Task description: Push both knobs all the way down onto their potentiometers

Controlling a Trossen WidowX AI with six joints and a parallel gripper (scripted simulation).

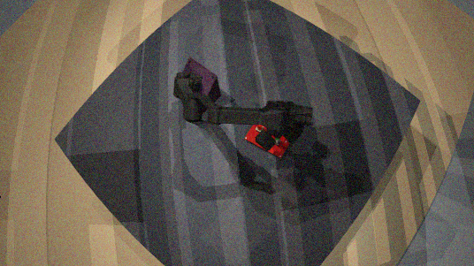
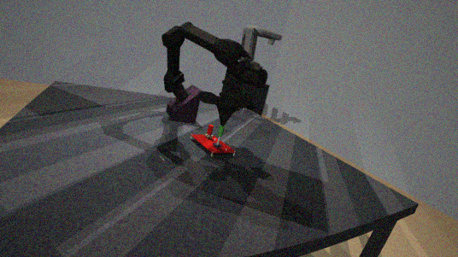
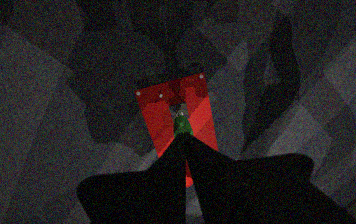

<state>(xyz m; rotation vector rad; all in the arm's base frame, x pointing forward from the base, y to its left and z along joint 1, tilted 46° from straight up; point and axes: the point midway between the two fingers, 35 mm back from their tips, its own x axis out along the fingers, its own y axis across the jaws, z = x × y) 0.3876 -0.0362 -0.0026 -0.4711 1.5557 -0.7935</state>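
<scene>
Right now the green knob is 20 mm below my gripper tip. The rest, counted from my gripper tip: red knob (80 mm behind, 40 mm below, 10 mm to the left).
</scene>
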